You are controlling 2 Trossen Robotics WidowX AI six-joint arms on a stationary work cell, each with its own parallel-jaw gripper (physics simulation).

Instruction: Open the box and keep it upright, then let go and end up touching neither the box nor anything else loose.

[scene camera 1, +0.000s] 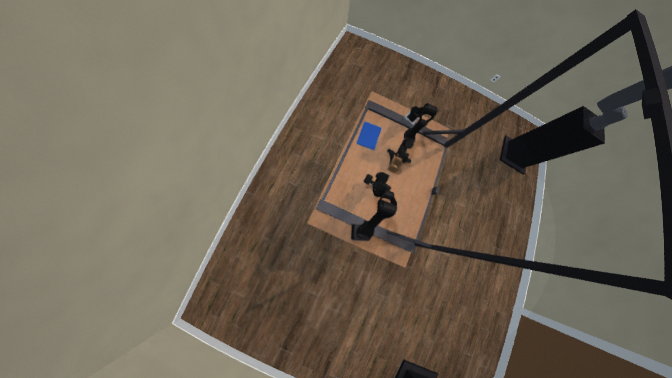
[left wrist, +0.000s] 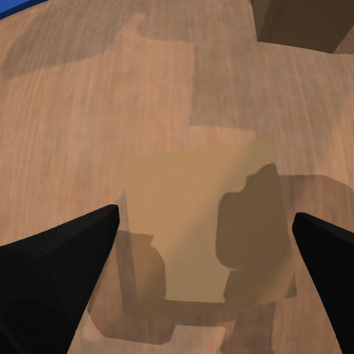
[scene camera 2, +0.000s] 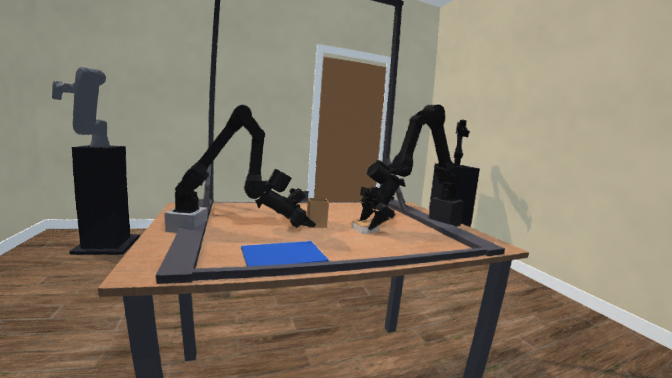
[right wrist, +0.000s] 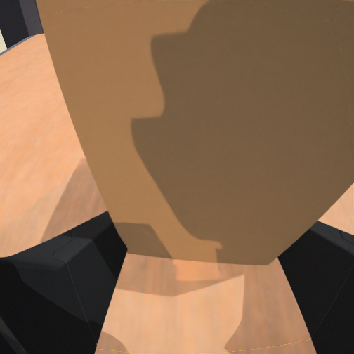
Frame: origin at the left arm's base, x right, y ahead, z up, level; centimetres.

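Seen in the pictures: left gripper, fingertip midpoint: (scene camera 2: 364, 226); right gripper, fingertip midpoint: (scene camera 2: 313, 223); left arm's base at its link origin: (scene camera 1: 361, 232) (scene camera 2: 447, 199); right arm's base at its link origin: (scene camera 1: 411, 117) (scene camera 2: 186, 210).
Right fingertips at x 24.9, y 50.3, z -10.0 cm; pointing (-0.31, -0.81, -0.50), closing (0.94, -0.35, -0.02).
Note:
Pixels of each thing's top centre, then the offset from my right fingertips to it.
- tan box at its top centre: (scene camera 2: 318, 199) (scene camera 1: 397, 163) dx -0.6, dy -1.2, dz +8.8 cm
- flat blue mat at its top centre: (scene camera 2: 283, 252) (scene camera 1: 369, 135) dx -19.5, dy +23.8, dz +0.0 cm
The tan box (scene camera 1: 395, 165) (scene camera 2: 318, 213) (left wrist: 302, 25) (right wrist: 225, 125) stands upright on the table. Its lid (scene camera 2: 366, 228) (left wrist: 195, 220), a square tan piece, is apart from it and lies on the table to the right of the box in scene camera 2. My left gripper (scene camera 2: 369, 223) (left wrist: 208, 218) is open, with its fingers on either side of the lid and a gap at each side in the left wrist view. My right gripper (scene camera 2: 311, 224) (right wrist: 200, 213) is shut on the box low on its sides. The box's inside is hidden in both wrist views.
A flat blue mat (scene camera 1: 369, 136) (scene camera 2: 284, 254) lies near the table's edge, to the left of the box in both scene views. Dark frame rails (scene camera 2: 320, 270) run along the table edges, and dark posts (scene camera 2: 213, 100) rise behind the table.

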